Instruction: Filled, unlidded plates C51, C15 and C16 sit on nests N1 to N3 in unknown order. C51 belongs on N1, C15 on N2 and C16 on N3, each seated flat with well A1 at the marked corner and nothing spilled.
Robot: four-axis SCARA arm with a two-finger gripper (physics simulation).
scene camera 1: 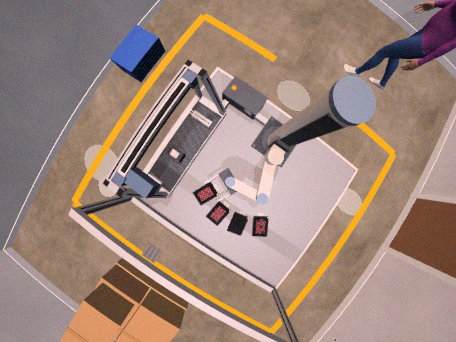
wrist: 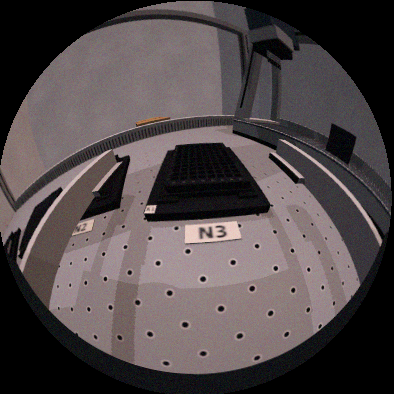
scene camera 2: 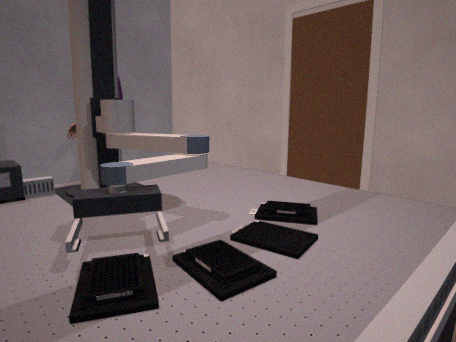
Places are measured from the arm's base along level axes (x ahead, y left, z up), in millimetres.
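Pixels of known places: gripper, fingertip midpoint: (scene camera 1: 211, 192) (wrist: 196, 145) (scene camera 2: 119, 241).
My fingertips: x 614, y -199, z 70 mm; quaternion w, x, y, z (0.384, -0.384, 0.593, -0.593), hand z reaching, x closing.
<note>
For each thing: its top centre in the pictures, then the offset to it from my fingertips. "pt": a spot on its surface instead.
- black plate, top centre: (wrist: 202, 156) (scene camera 2: 115, 272) (scene camera 1: 205, 194) dz -31, dx +42, dy -28 mm
- nest N3, top centre: (wrist: 202, 161) (scene camera 2: 115, 276) (scene camera 1: 205, 193) dz -39, dx +42, dy -28 mm
- A1 tag, surface spot: (wrist: 150, 209) pt dz -45, dx -6, dy +53 mm
- second plate, top centre: (scene camera 2: 222, 256) (scene camera 1: 218, 214) dz -31, dx +116, dy +142 mm
- third plate, top centre: (scene camera 2: 287, 206) (scene camera 1: 260, 227) dz -31, dx +16, dy +479 mm
- plateless OUT nest, top centre: (scene camera 2: 274, 233) (wrist: 35, 214) (scene camera 1: 237, 224) dz -41, dx +99, dy +317 mm
- framed deck machine, surface spot: (scene camera 1: 142, 181) pt dz +431, dx +98, dy -329 mm
- dark box device, surface spot: (scene camera 1: 245, 95) pt dz +58, dx -733, dy -199 mm
A black plate (scene camera 1: 205, 193) (scene camera 2: 114, 272) (wrist: 202, 167) with reddish wells sits flat on nest N3 (scene camera 2: 115, 310) (wrist: 210, 207); I cannot read a code on it. The A1 tag (wrist: 150, 209) is at the nest's near left corner in the wrist view. A second plate (scene camera 1: 218, 213) (scene camera 2: 220, 257) sits on N2, partly behind the left finger in the wrist view. A third plate (scene camera 1: 260, 226) (scene camera 2: 286, 206) sits on N1, at the far end of the row. My gripper (scene camera 1: 218, 189) (scene camera 2: 118, 241) (wrist: 196, 145) is open and empty, above the table on the near side of N3.
The plateless OUT nest (scene camera 1: 237, 223) (scene camera 2: 275, 239) lies between N2 and N1. A framed deck machine (scene camera 1: 142, 181) stands beside the N3 end. A dark box device (scene camera 1: 245, 95) stands near the arm column (scene camera 1: 352, 100). A person (scene camera 1: 440, 35) is on the floor beyond the column.
</note>
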